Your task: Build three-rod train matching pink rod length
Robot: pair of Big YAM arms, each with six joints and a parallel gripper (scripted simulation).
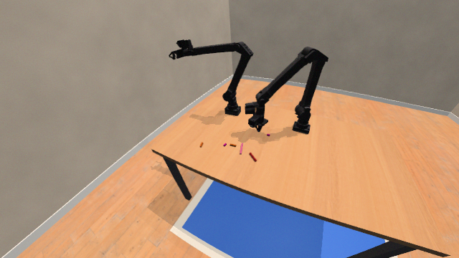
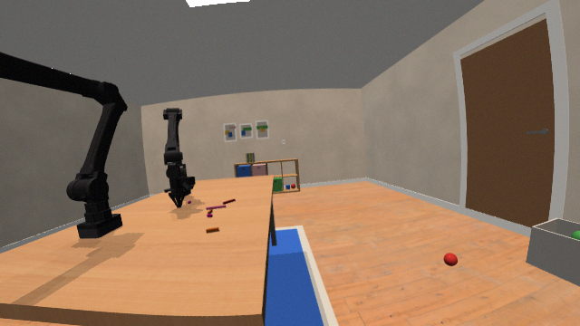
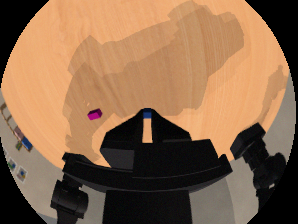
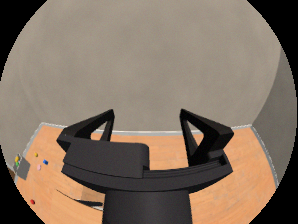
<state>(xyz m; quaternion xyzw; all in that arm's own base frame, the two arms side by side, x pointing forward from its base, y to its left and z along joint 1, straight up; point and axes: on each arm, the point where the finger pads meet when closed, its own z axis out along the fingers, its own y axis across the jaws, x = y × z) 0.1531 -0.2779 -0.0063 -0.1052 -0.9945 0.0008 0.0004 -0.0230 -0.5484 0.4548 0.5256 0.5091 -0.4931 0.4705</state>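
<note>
My left gripper is now right at the tiny blue rod. Round my left hand: red rod (25 cm ahead, 6 cm to the left); then pink rod (21 cm ahead, 4 cm to the right).
</note>
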